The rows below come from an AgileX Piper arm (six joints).
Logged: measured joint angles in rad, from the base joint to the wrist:
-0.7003 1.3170 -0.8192 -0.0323 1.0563 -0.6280
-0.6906 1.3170 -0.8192 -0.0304 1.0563 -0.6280
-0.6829 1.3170 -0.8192 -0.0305 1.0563 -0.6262
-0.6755 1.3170 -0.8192 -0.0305 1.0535 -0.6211
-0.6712 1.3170 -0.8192 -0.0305 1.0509 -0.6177
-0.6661 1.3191 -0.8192 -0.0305 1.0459 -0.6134
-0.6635 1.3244 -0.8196 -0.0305 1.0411 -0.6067
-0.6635 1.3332 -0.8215 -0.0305 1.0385 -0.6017
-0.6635 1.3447 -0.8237 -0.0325 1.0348 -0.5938
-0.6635 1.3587 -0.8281 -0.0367 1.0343 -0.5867
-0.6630 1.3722 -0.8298 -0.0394 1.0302 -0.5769
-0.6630 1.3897 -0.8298 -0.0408 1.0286 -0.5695
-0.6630 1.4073 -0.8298 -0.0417 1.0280 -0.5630
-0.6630 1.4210 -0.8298 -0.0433 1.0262 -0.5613
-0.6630 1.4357 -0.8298 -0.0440 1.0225 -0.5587
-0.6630 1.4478 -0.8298 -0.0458 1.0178 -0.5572
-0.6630 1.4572 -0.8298 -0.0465 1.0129 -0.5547
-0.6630 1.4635 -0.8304 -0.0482 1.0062 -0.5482
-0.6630 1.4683 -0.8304 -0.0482 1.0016 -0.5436
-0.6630 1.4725 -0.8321 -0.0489 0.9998 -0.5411
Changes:
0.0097 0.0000 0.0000 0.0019 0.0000 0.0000
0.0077 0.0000 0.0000 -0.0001 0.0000 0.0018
0.0074 0.0000 0.0000 0.0000 -0.0028 0.0051
0.0043 0.0000 0.0000 0.0000 -0.0026 0.0034
0.0051 0.0021 0.0000 0.0000 -0.0050 0.0043
0.0026 0.0053 -0.0004 0.0000 -0.0048 0.0067
0.0000 0.0088 -0.0019 0.0000 -0.0026 0.0050
0.0000 0.0115 -0.0022 -0.0020 -0.0037 0.0079
0.0000 0.0140 -0.0044 -0.0042 -0.0005 0.0071
0.0005 0.0135 -0.0017 -0.0027 -0.0041 0.0098
0.0000 0.0175 0.0000 -0.0014 -0.0016 0.0074
0.0000 0.0176 0.0000 -0.0009 -0.0006 0.0065
0.0000 0.0137 0.0000 -0.0016 -0.0018 0.0017
0.0000 0.0147 0.0000 -0.0007 -0.0037 0.0026
0.0000 0.0121 0.0000 -0.0018 -0.0047 0.0015
0.0000 0.0094 0.0000 -0.0007 -0.0049 0.0025
0.0000 0.0063 -0.0006 -0.0017 -0.0067 0.0065
0.0000 0.0048 0.0000 0.0000 -0.0046 0.0046
0.0000 0.0042 -0.0017 -0.0007 -0.0018 0.0025

